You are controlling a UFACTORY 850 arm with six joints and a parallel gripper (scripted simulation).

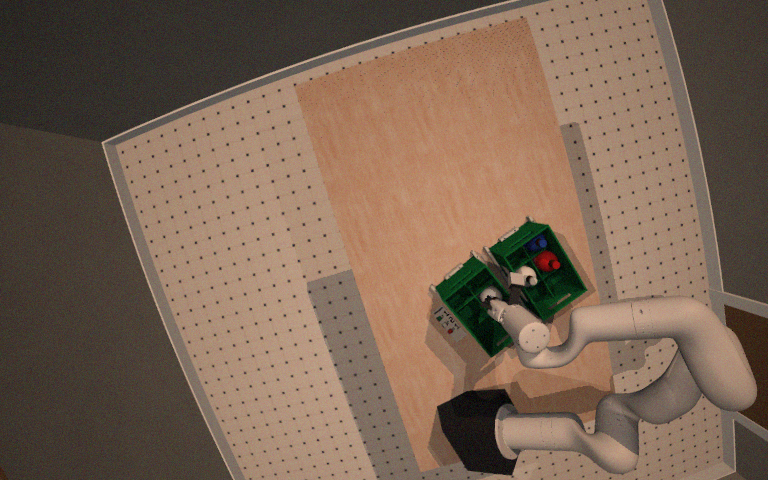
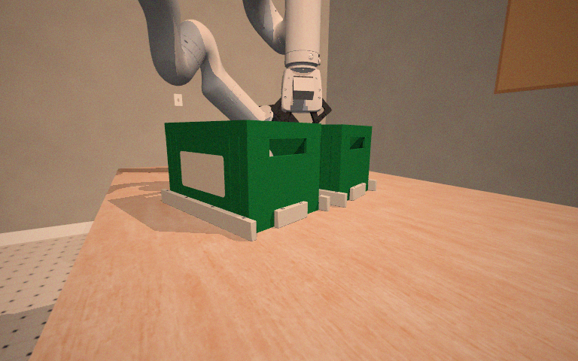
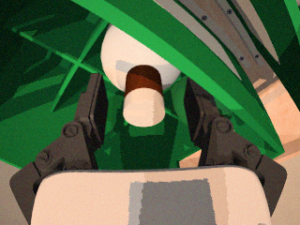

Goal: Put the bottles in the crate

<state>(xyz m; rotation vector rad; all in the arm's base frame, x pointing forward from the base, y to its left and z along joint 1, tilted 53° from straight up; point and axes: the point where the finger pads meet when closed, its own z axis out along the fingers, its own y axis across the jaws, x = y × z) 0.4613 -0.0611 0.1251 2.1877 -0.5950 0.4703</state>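
The green bottle is 8 cm behind my hand, 2 cm to the right of it and 7 cm below it. The rest, counted from my hand: red bottle 4 cm ahead, 23 cm to the right, 7 cm below; then pick list 6 cm behind, 17 cm to the left, 15 cm below; then blue bottle 12 cm ahead, 22 cm to the right, 7 cm below.
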